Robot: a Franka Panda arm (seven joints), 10 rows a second.
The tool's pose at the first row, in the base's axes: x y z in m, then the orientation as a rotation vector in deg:
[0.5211, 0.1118, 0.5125, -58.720, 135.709, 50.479]
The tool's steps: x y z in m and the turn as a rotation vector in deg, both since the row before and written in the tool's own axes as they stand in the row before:
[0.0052, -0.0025, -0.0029, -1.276, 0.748, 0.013]
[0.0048, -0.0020, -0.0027, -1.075, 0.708, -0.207]
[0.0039, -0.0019, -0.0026, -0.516, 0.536, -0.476]
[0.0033, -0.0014, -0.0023, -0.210, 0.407, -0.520]
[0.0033, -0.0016, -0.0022, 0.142, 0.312, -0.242]
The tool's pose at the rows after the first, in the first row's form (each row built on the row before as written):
[0.5193, 0.1059, 0.5106, -59.705, 136.063, 51.876]
[0.5175, 0.1006, 0.5090, -60.830, 136.253, 52.956]
[0.5163, 0.0958, 0.5079, -61.922, 136.217, 53.282]
[0.5151, 0.0918, 0.5071, -62.858, 136.104, 53.240]
[0.5141, 0.0877, 0.5062, -63.292, 136.199, 52.870]

